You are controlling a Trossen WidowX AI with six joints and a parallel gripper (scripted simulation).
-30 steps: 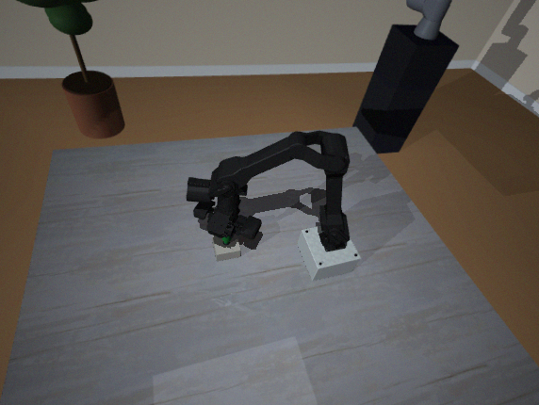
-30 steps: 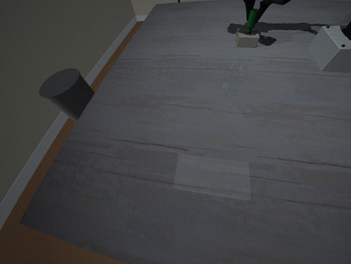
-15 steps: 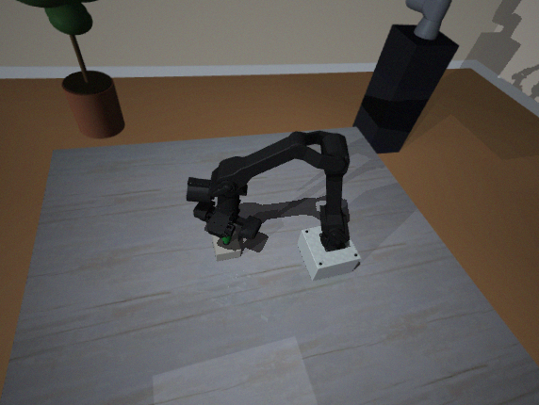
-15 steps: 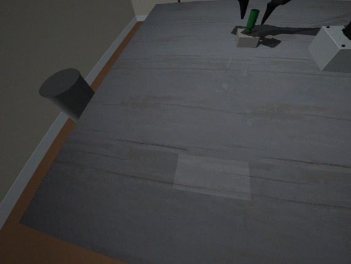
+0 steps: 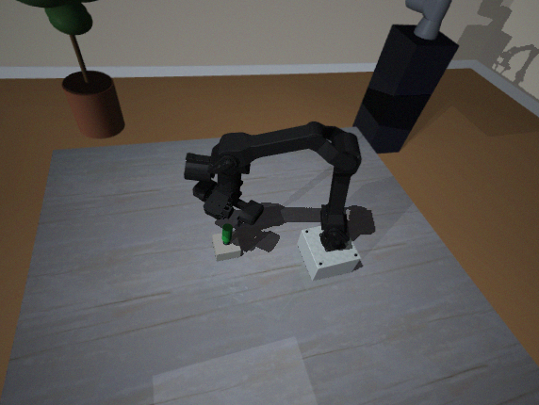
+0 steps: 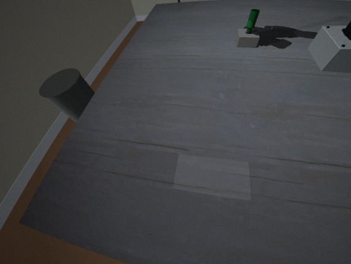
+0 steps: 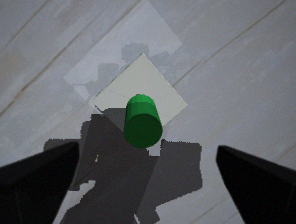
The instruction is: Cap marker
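Now: the green cap 7 cm below my gripper tip. Round my gripper tip: holder block 13 cm below.
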